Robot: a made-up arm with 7 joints. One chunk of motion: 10 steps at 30 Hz.
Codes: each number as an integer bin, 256 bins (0 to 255) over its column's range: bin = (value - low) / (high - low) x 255, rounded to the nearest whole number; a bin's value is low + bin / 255 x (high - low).
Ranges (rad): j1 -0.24..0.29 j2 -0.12..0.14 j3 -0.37..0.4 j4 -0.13..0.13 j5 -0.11..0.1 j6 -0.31..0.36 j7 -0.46..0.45
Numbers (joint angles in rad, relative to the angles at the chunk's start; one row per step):
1: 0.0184 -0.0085 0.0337 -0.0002 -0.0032 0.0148 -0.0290
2: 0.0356 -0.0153 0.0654 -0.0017 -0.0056 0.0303 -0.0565
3: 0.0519 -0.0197 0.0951 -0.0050 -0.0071 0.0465 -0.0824
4: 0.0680 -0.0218 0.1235 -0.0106 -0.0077 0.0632 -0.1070
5: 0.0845 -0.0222 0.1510 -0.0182 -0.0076 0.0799 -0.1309
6: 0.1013 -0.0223 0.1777 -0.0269 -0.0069 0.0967 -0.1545
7: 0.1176 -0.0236 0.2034 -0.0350 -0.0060 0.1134 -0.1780
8: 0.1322 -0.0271 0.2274 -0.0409 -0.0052 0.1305 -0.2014
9: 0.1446 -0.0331 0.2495 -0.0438 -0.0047 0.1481 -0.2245
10: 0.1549 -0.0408 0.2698 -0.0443 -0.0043 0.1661 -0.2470
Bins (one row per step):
1: 124 109 134 127 130 124 121
2: 133 103 144 126 127 130 113
3: 140 98 154 123 125 136 106
4: 148 96 163 117 124 142 99
5: 156 96 173 110 124 148 92
6: 164 96 181 101 125 155 86
7: 172 95 190 93 126 161 79
8: 179 91 198 87 127 168 72
9: 185 85 205 85 128 174 66
10: 190 78 212 84 128 181 60

